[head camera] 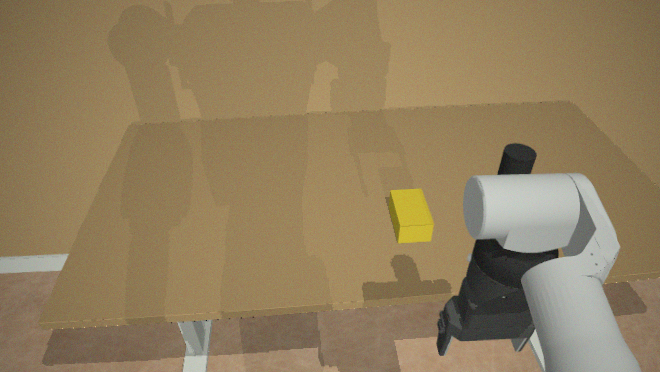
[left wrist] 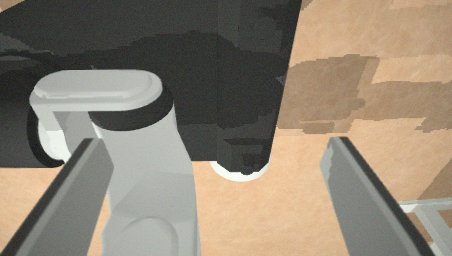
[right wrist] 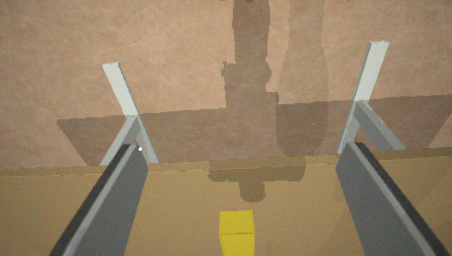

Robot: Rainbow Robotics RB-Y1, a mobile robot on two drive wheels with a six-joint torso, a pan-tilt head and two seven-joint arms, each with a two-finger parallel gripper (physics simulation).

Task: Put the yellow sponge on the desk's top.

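Frame: origin at the robot's base, x ahead, y left, z up, level; millimetres.
Where they show: left gripper, between the fingertips: (left wrist: 218, 151); right gripper, between the fingertips: (head camera: 478, 347) (right wrist: 240, 156).
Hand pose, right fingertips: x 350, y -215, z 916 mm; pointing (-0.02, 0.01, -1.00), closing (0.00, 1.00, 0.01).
After its pixels a point has its place.
The yellow sponge (head camera: 411, 210) @[x 790, y -212, z 777 mm] (right wrist: 237, 222) @[x 742, y -214, z 750 mm] lies flat on the brown desk's top (head camera: 270, 270) @[x 673, y 111, z 721 mm] (right wrist: 175, 210) @[x 740, y -361, z 721 mm], right of the middle in the head view and at the bottom edge of the right wrist view, where part of it shows. My right gripper (head camera: 481, 349) @[x 350, y -215, z 916 mm] (right wrist: 240, 156) @[x 350, y -215, z 916 mm] is open and empty. In the head view it appears below the desk's near edge, to the lower right of the sponge and apart from it. My left gripper (left wrist: 218, 151) @[x -83, y 223, z 563 mm] is open and empty, over the floor beside the robot's dark base. The left arm does not show in the head view.
A wall (head camera: 475, 50) @[x 1396, y -517, z 908 mm] stands behind the desk. Pale desk legs (head camera: 195, 345) @[x 896, y 448, z 73 mm] (right wrist: 120, 90) (right wrist: 371, 75) stand on the floor (head camera: 25, 305) @[x 1134, y 1211, z 1 mm] (right wrist: 170, 50) @[x 609, y -504, z 1 mm] below the near edge. In the left wrist view, the black base (left wrist: 240, 90) @[x -25, y 25, z 191 mm] and a light grey arm part (left wrist: 150, 185) @[x -159, y 67, z 467 mm] are close by.
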